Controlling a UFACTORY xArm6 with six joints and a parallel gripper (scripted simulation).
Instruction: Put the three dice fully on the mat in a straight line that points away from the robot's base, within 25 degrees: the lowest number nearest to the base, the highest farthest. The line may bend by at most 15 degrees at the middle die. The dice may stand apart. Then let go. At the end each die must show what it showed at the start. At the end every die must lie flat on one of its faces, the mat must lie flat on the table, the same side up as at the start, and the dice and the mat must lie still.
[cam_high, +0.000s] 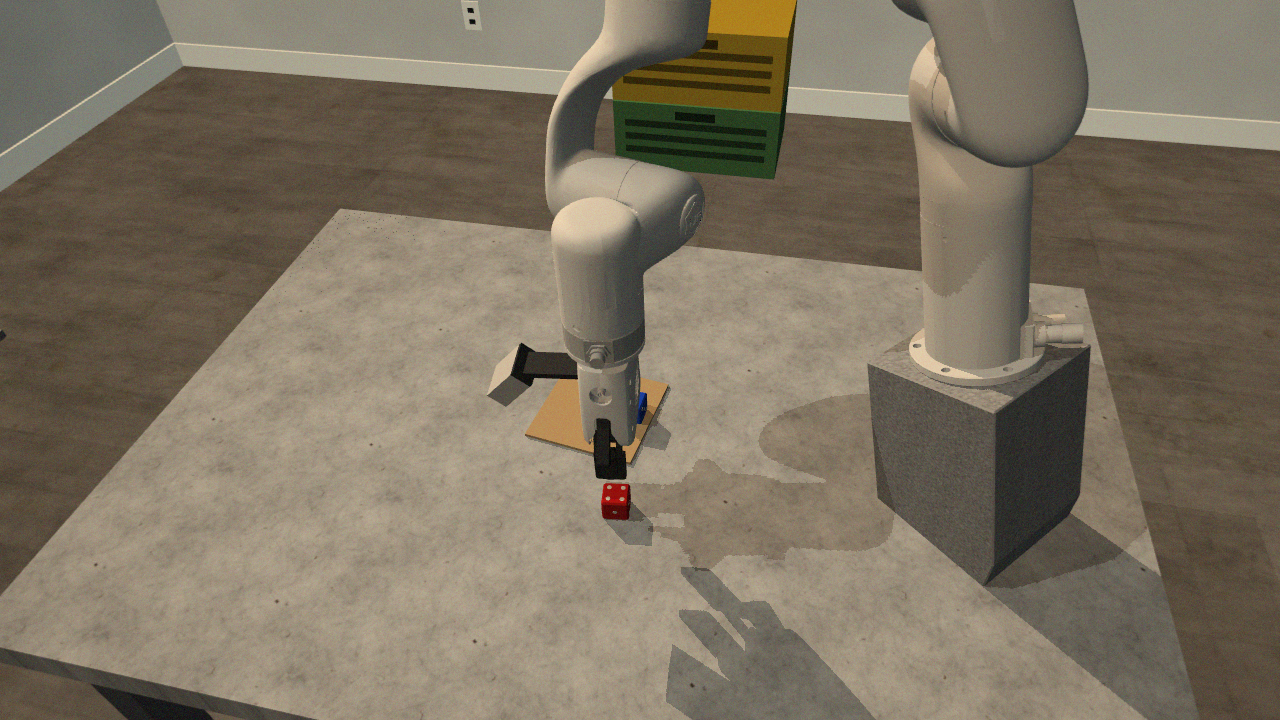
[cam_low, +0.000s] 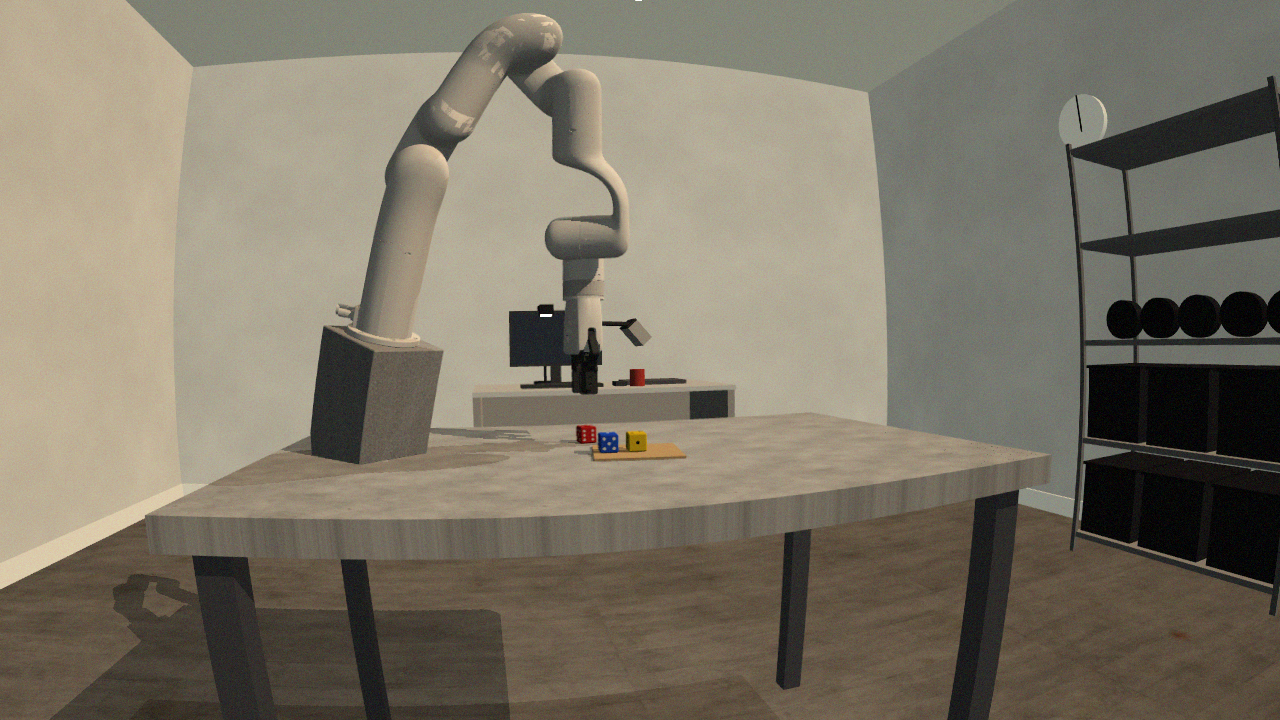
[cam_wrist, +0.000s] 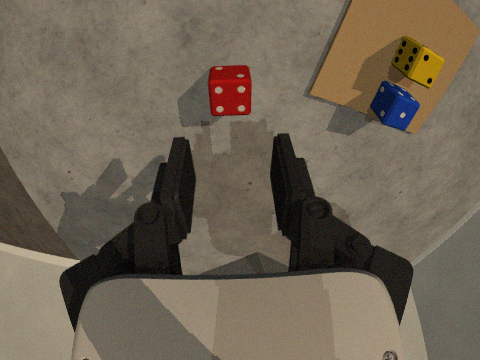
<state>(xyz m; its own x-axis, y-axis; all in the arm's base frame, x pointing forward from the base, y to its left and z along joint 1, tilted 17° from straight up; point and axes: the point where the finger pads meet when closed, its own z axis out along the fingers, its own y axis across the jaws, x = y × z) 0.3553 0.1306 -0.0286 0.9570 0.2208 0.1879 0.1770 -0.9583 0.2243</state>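
Right now my hand is 90 mm above the red die. From my hand the other things lie so: yellow die (140 mm to the right, 90 mm below, 70 mm ahead); blue die (140 mm to the right, 90 mm below, 20 mm ahead); mat (140 mm to the right, 110 mm below, 70 mm ahead).
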